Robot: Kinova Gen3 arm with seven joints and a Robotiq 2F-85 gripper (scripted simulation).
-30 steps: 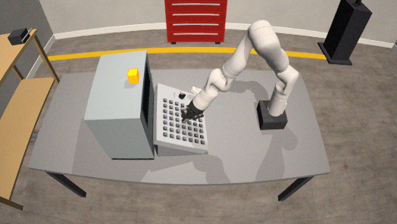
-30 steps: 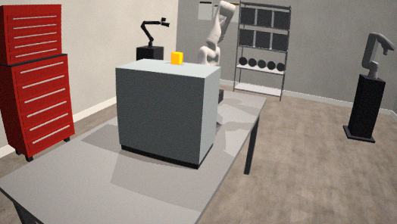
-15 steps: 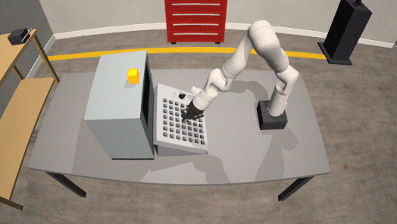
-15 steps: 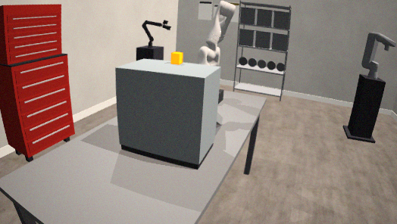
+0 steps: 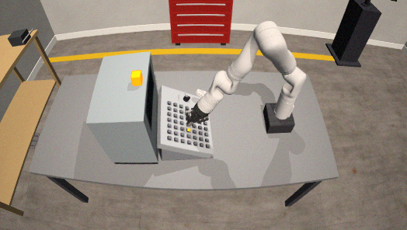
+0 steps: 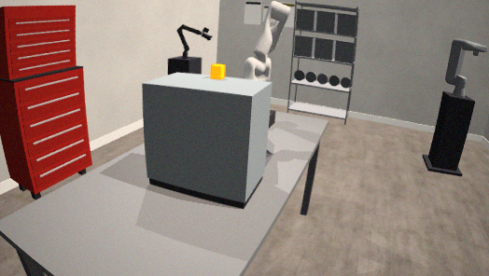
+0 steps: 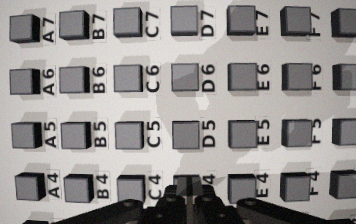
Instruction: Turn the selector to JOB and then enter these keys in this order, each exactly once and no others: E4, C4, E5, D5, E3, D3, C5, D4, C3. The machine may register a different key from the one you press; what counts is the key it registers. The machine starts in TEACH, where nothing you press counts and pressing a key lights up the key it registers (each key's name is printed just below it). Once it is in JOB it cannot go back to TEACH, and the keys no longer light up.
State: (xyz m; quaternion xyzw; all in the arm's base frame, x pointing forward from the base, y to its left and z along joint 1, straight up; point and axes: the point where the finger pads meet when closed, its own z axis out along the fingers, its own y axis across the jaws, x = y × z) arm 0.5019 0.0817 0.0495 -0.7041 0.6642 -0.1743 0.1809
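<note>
Right now the key D4 is 2 cm below my hand and 1 cm ahead of it. The rest, counted from my hand: key C4: 4 cm ahead; then key B4: 7 cm ahead, 2 cm above; then key: 4 cm ahead, 3 cm to the left.
</note>
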